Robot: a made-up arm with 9 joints. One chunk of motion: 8 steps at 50 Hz.
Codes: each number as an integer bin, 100 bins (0 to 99) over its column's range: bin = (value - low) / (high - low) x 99, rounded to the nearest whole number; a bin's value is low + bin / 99 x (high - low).
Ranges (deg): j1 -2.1..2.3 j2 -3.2..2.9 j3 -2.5..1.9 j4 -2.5..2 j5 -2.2..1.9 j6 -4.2..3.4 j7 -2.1..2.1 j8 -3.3..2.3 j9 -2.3..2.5
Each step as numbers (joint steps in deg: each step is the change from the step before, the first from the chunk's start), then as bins.
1 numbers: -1.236 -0.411 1.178 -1.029 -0.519 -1.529 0.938 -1.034 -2.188
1 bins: 19 45 83 32 41 35 72 40 2
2 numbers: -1.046 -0.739 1.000 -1.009 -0.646 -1.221 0.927 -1.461 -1.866
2 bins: 24 40 79 33 38 39 71 33 9
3 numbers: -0.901 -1.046 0.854 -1.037 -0.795 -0.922 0.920 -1.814 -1.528
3 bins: 27 35 75 32 34 43 71 26 16
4 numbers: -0.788 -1.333 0.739 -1.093 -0.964 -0.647 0.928 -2.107 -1.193
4 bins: 30 30 73 31 30 46 71 21 23
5 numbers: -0.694 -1.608 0.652 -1.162 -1.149 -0.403 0.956 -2.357 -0.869
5 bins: 32 26 71 29 25 49 72 17 30
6 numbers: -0.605 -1.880 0.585 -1.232 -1.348 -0.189 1.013 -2.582 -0.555
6 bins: 34 21 69 28 21 52 73 13 36
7 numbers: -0.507 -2.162 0.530 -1.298 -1.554 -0.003 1.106 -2.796 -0.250
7 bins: 36 17 68 26 16 55 76 9 42
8 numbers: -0.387 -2.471 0.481 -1.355 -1.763 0.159 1.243 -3.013 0.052
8 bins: 39 12 67 25 11 57 79 5 49
